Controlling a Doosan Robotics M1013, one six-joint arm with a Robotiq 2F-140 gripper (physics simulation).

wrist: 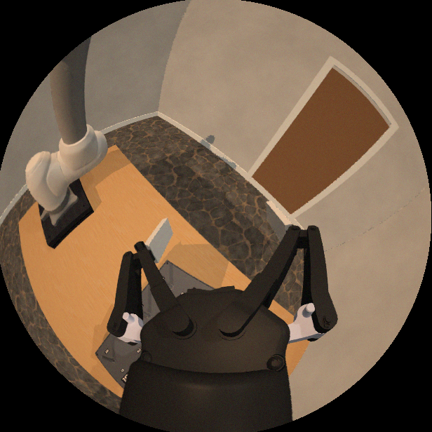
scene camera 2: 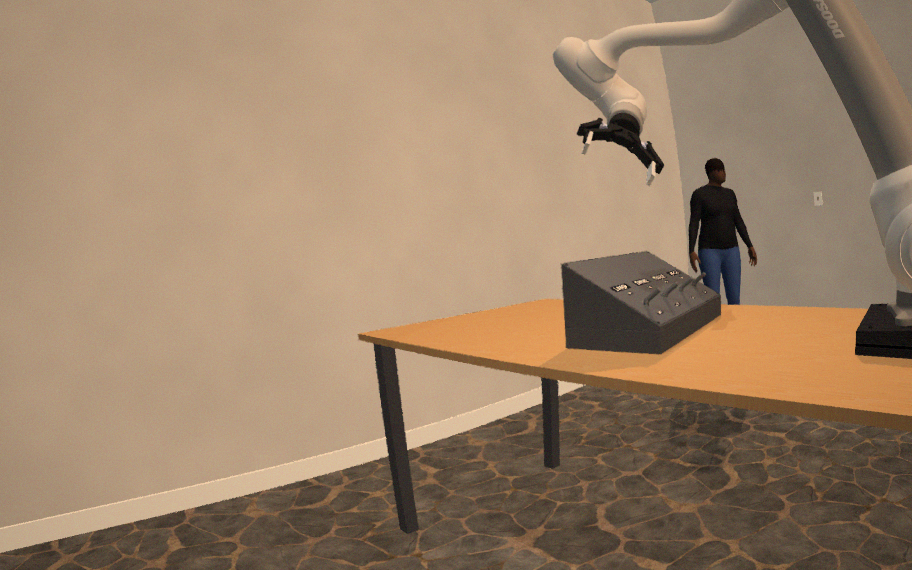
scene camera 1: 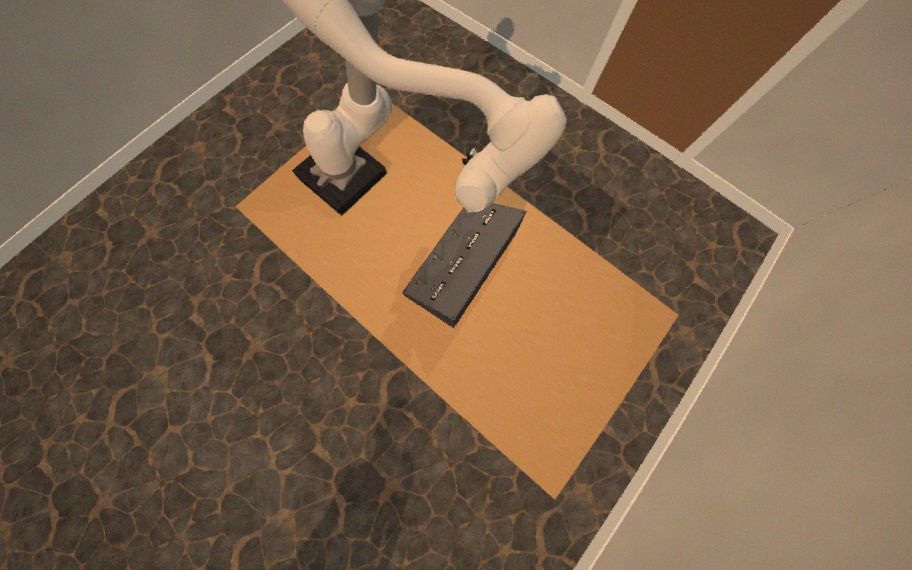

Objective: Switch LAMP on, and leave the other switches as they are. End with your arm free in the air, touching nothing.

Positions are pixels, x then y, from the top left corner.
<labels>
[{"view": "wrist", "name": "my gripper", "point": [216,218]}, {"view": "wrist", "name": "dark grey sloped switch box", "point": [123,354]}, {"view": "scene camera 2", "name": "my gripper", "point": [618,164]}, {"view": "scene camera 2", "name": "dark grey sloped switch box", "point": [605,309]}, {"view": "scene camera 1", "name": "dark grey sloped switch box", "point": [451,283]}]
</labels>
